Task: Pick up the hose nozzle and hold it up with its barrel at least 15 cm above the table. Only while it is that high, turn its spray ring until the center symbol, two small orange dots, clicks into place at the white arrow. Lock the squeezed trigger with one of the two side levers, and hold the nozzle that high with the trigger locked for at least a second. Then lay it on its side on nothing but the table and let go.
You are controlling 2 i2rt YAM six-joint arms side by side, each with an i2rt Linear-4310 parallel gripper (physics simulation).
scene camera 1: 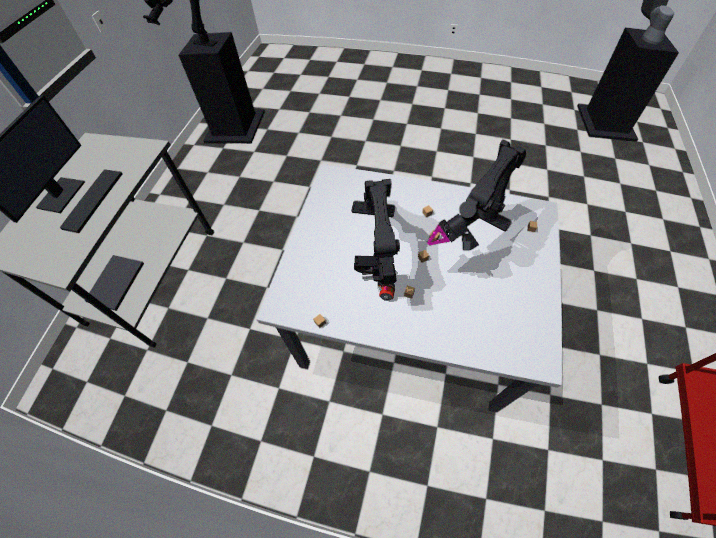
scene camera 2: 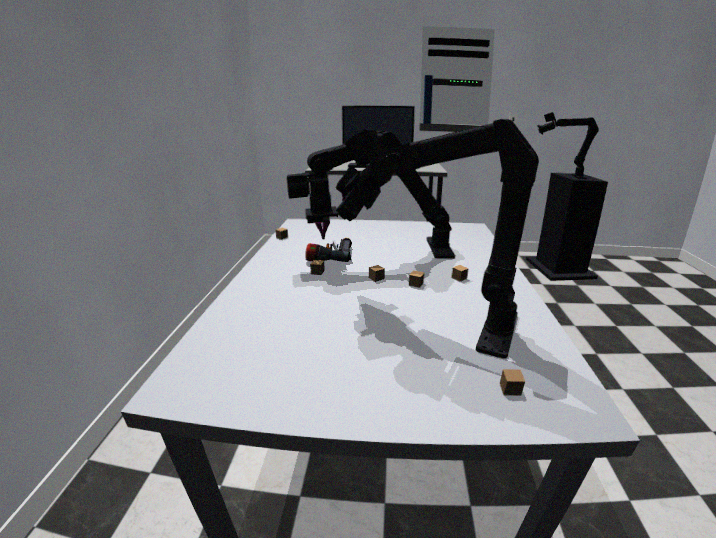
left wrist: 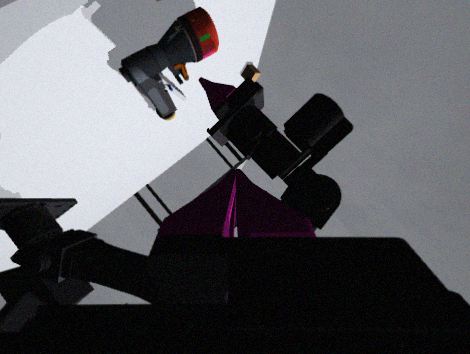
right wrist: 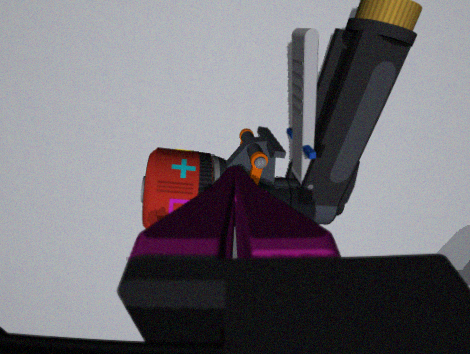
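Seen in the pictures: left gripper, between the fingertips: (scene camera 1: 428, 244) (scene camera 2: 343, 199) (left wrist: 235, 176); right gripper, between the fingertips: (scene camera 1: 379, 280) (scene camera 2: 323, 238) (left wrist: 200, 80) (right wrist: 234, 177); left arm's base, origin of its link: (scene camera 1: 489, 217) (scene camera 2: 498, 331); right arm's base, origin of its link: (scene camera 1: 373, 209) (scene camera 2: 439, 248) (left wrist: 20, 210).
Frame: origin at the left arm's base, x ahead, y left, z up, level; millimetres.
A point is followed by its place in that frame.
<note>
The hose nozzle (scene camera 1: 386, 293) @(x 633, y -145, z 54 mm) (scene camera 2: 333, 253) @(x 552, y -172, z 33 mm) (left wrist: 146, 64) @(x 531, y -181, z 31 mm) (right wrist: 334, 195) @(x 528, y -215, z 33 mm) lies on its side on the table (scene camera 1: 491, 323) @(x 476, y 252, z 0 mm) (scene camera 2: 277, 370) @(x 369, y 343, z 0 mm). Its red spray ring (right wrist: 170, 180) @(x 631, y -170, z 52 mm) shows a cyan cross and part of a magenta square; a green mark shows in the left wrist view. The white arrow and two orange dots do not show. The grey trigger (right wrist: 306, 90) @(x 597, y -254, z 34 mm) stands apart from the handle; the orange side levers (right wrist: 259, 161) @(x 596, y -209, z 49 mm) are beside it. My right gripper (scene camera 2: 323, 237) @(x 608, y -199, z 66 mm) (left wrist: 200, 80) @(x 608, y -199, z 66 mm) (right wrist: 234, 177) @(x 608, y -199, z 66 mm) is shut and empty, close above the nozzle's body. My left gripper (scene camera 1: 430, 242) @(x 459, y -86, z 239 mm) (left wrist: 235, 176) @(x 459, y -86, z 239 mm) is shut and empty, well away from the nozzle.
A wooden cube (scene camera 1: 409, 291) @(x 563, y -82, z 34 mm) (scene camera 2: 317, 266) @(x 546, y -70, z 28 mm) lies close beside the nozzle's ring end. Another cube (scene camera 1: 423, 255) (scene camera 2: 416, 278) lies near the left gripper. Further cubes (scene camera 1: 427, 211) @(x 169, y -241, z 34 mm) (scene camera 1: 320, 320) @(x 870, y -289, z 34 mm) (scene camera 1: 532, 226) @(x -40, y 191, z 33 mm) are spread over the table.
</note>
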